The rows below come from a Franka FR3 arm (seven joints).
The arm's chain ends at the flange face. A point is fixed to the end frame.
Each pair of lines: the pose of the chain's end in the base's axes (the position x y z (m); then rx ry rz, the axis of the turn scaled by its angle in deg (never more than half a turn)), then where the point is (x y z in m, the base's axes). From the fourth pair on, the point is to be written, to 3 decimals.
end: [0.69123 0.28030 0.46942 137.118 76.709 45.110]
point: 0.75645 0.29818 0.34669
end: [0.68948 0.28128 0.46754 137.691 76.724 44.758]
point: 0.75371 0.29954 0.34434
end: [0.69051 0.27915 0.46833 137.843 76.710 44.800]
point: 0.75462 0.29767 0.34511
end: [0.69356 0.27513 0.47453 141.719 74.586 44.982]
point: 0.755 0.297 0.351
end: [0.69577 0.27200 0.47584 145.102 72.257 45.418]
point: 0.756 0.297 0.352
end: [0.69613 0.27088 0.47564 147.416 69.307 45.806]
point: 0.757 0.297 0.352
